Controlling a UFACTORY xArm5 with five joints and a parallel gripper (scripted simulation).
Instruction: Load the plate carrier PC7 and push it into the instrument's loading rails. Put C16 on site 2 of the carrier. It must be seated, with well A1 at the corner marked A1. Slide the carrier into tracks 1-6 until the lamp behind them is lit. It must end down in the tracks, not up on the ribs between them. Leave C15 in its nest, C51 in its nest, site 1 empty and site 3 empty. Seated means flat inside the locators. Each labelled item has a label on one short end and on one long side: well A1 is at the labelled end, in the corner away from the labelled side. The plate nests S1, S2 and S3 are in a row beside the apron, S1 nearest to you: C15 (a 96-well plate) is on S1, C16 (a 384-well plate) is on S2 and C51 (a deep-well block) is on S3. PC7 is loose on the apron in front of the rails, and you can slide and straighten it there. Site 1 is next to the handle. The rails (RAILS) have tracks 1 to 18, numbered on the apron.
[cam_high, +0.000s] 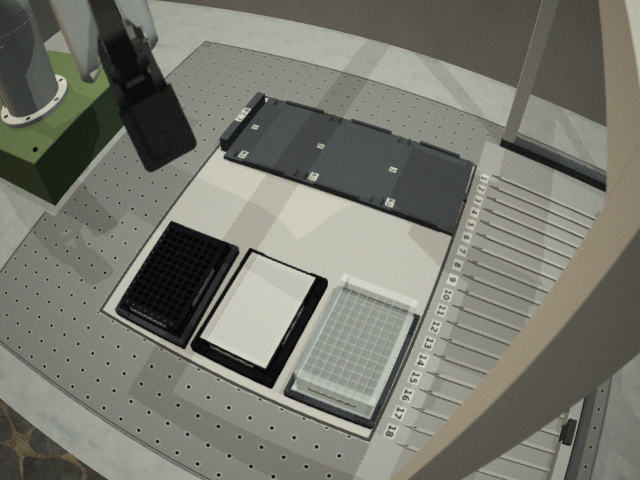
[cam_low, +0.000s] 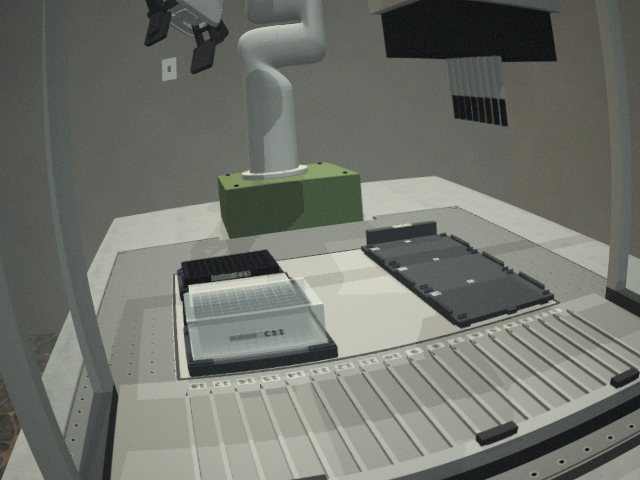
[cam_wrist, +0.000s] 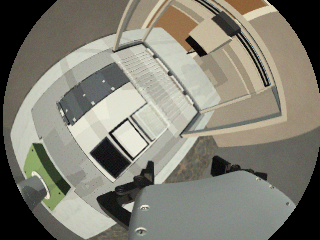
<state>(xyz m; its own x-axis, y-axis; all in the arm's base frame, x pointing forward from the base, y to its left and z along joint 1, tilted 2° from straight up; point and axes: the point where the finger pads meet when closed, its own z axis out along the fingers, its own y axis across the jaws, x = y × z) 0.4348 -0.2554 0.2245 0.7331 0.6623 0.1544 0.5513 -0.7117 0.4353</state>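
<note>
My hand is 30 mm short of the nest S2, 40 mm to the right of it and 310 mm above it. From my hand the other things lie so: carrier PC7: 80 mm ahead, 300 mm to the left, 300 mm below; then frame post: 200 mm ahead, 150 mm to the right, 70 mm below; then black plate C15: 80 mm behind, 60 mm to the left, 300 mm below.
</note>
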